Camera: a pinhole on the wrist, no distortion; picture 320 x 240 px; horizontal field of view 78.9 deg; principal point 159.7 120.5 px. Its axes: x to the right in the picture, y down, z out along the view. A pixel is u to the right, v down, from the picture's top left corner.
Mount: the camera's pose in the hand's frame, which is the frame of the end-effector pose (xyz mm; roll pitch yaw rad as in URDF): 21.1 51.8 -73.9 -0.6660 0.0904 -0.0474
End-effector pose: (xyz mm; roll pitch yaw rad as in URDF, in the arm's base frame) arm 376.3 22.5 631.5 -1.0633 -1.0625 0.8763
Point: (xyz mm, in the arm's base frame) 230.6 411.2 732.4
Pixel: 218 113
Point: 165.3 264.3 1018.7
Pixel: outside the picture
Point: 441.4 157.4 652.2
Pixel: 294 170
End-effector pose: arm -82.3 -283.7 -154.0 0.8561 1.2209 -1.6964
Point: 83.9 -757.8 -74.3
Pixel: 168 220
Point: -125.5 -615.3 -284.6
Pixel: 275 96
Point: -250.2 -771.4 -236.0
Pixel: 228 79
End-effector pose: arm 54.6 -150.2 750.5 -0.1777 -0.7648 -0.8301
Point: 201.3 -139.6 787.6
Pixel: 286 154
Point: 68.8 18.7 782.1
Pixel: 48 35
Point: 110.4 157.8 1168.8
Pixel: 189 27
